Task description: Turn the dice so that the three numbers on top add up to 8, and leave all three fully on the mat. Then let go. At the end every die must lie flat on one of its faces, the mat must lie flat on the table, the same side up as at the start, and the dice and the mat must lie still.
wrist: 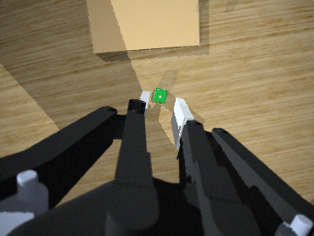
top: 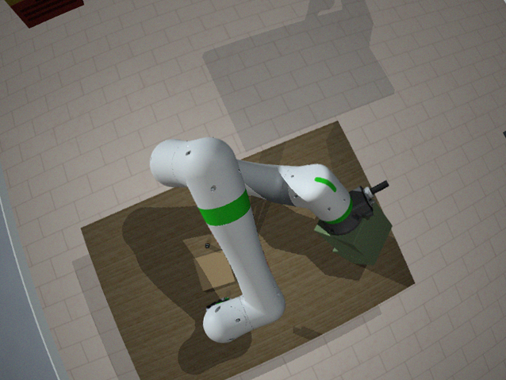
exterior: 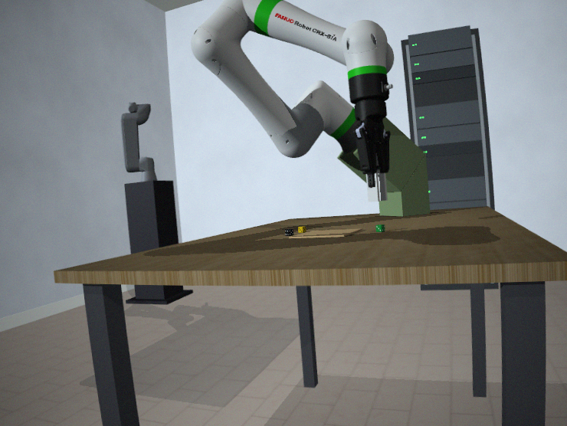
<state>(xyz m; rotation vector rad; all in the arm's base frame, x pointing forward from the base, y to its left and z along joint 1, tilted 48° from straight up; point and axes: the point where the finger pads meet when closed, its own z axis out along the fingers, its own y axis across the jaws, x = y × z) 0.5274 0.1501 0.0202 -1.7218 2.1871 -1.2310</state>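
The green die lies 10 cm below my hand. The rest, counted from my hand: tan mat: 1 cm behind, 13 cm to the right, 10 cm below; yellow die: 9 cm behind, 22 cm to the right, 10 cm below; black die: 3 cm behind, 24 cm to the right, 10 cm below.
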